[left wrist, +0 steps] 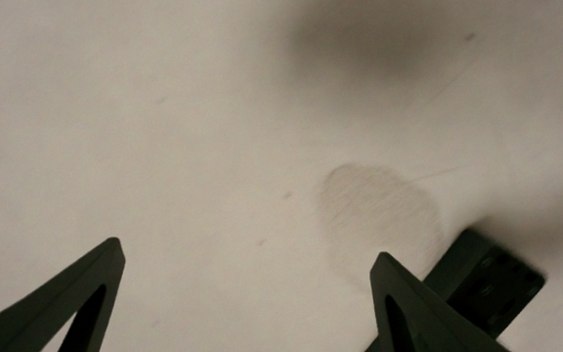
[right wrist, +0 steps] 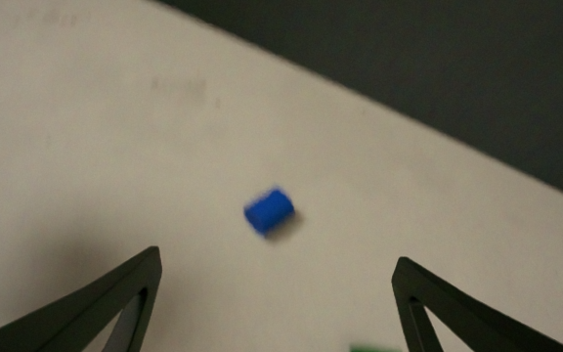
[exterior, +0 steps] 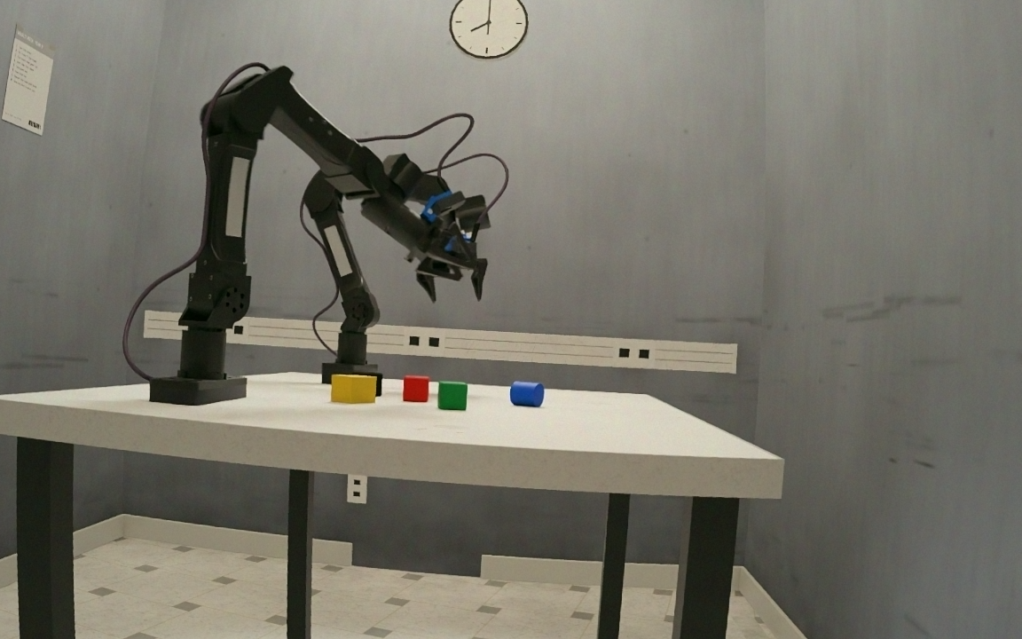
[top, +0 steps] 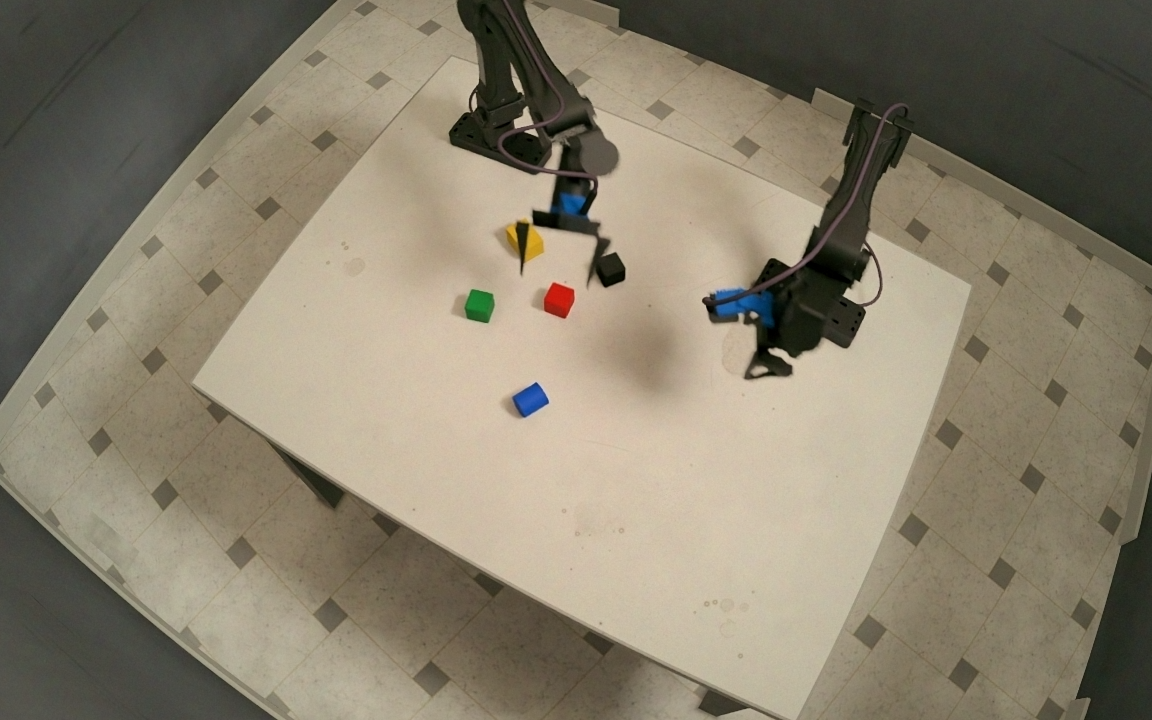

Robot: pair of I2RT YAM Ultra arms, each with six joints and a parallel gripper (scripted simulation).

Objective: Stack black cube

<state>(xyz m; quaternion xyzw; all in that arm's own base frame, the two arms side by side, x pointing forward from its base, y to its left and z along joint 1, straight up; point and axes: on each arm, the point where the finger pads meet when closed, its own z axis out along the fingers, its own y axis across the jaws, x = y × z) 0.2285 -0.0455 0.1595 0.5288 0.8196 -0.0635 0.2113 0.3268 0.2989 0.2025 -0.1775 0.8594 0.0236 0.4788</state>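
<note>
My right hand is 20 cm above the black cube, 16 cm past it and 1 cm to the right of it. Round my right hand: red cube (20 cm below, 6 cm behind, 4 cm to the right); then blue cylinder (20 cm below, 12 cm ahead, 3 cm to the left); then green cube (20 cm below, 14 cm to the right, 2 cm ahead).
</note>
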